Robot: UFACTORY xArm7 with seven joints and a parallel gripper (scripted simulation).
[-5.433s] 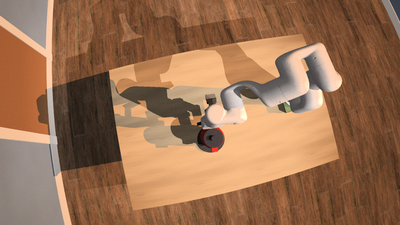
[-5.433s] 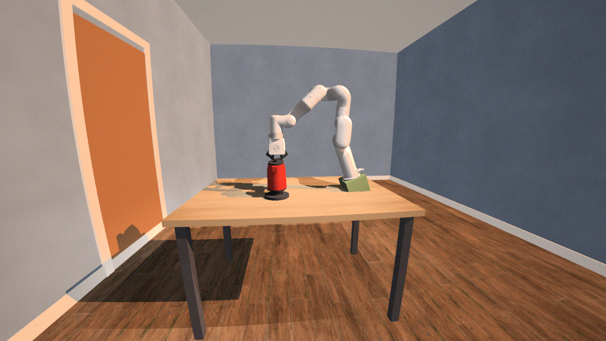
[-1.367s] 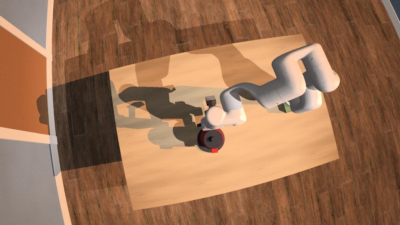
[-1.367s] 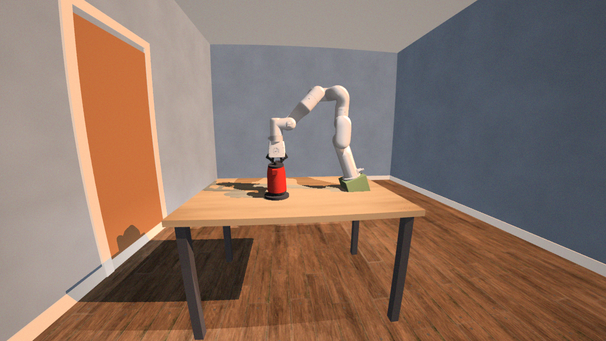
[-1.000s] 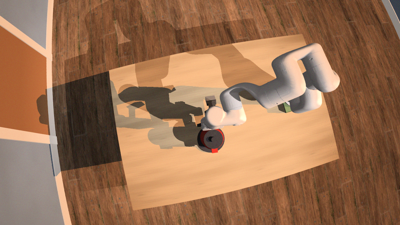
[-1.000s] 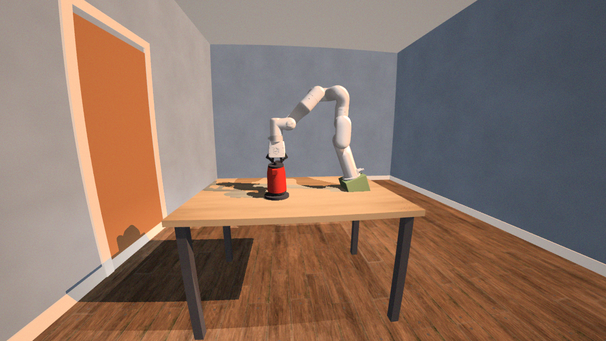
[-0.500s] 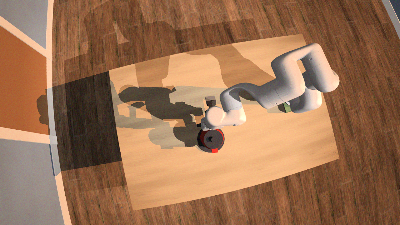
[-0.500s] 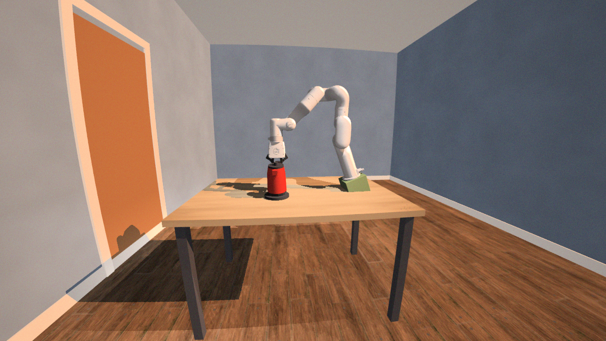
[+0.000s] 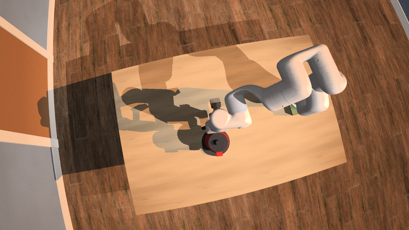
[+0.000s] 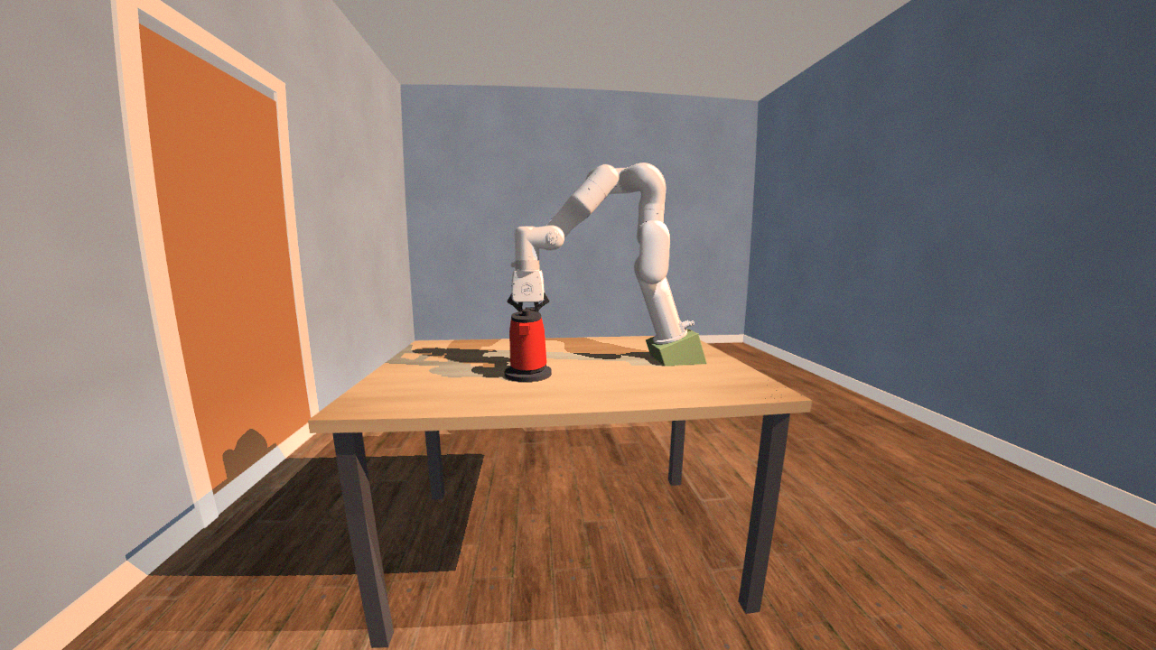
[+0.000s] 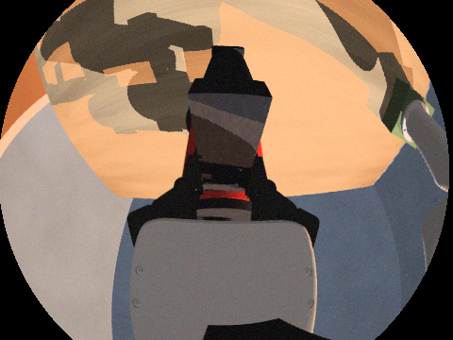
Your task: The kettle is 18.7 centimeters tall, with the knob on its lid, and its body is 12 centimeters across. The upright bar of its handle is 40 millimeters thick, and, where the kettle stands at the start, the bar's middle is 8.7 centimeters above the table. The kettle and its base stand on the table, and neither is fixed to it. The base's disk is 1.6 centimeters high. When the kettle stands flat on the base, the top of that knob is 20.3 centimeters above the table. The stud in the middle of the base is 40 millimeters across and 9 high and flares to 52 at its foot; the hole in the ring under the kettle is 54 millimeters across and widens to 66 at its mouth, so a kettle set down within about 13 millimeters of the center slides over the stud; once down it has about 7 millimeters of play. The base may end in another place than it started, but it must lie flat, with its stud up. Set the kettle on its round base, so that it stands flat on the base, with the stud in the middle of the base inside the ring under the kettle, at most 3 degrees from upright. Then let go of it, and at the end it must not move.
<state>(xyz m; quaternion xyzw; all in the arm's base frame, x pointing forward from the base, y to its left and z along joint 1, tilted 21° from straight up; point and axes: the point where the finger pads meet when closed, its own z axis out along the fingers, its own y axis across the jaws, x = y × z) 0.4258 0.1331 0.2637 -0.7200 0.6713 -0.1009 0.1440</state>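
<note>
My gripper is now 60 mm above the red kettle and 20 mm to the right of it. The rest, counted from my hand: dark round base (170 mm below, 60 mm to the left).
</note>
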